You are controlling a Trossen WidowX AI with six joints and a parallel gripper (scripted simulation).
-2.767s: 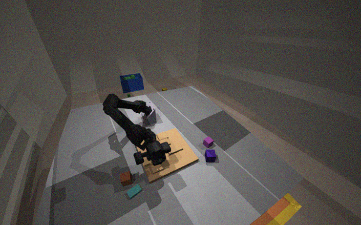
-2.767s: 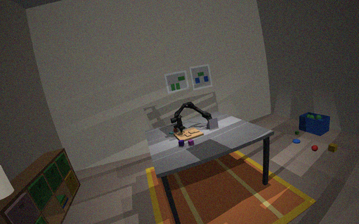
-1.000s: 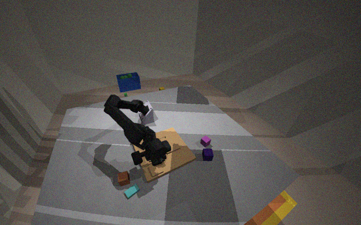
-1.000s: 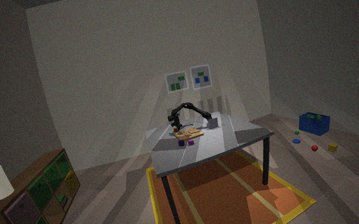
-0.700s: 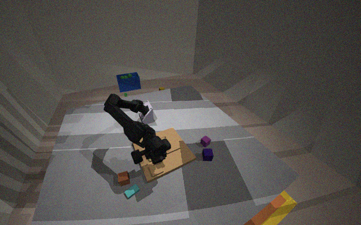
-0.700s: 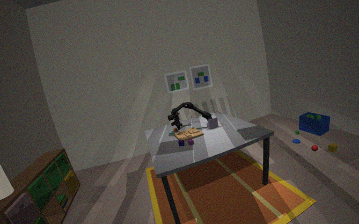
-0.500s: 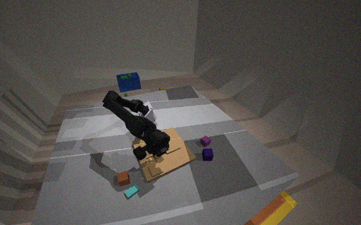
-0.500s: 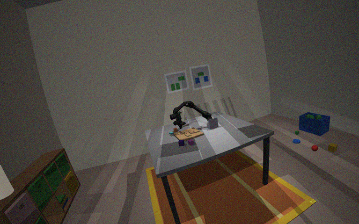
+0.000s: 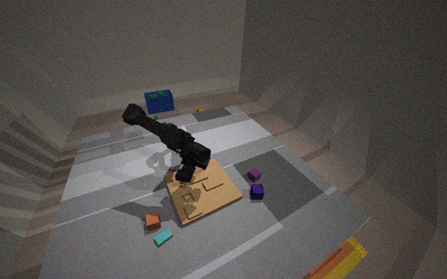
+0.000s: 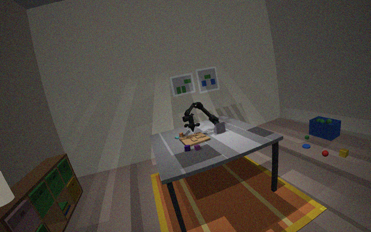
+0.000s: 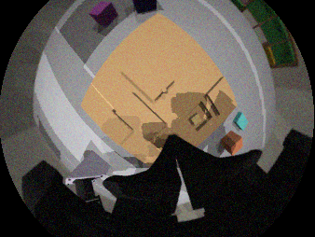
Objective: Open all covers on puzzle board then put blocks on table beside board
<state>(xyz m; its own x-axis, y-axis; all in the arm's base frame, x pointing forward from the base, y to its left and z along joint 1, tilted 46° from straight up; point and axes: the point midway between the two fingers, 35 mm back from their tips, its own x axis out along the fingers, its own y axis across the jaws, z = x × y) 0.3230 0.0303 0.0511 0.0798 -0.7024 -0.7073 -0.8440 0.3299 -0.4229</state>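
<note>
Now: gripper tip 20 mm short of the tan puzzle board, 20 mm to the right of it and 70 mm above it. Round my gripper tip: orange block: 120 mm ahead, 200 mm to the right, 70 mm below; purple block: 150 mm ahead, 270 mm to the left, 60 mm below; teal block: 190 mm ahead, 170 mm to the right, 80 mm below.
</note>
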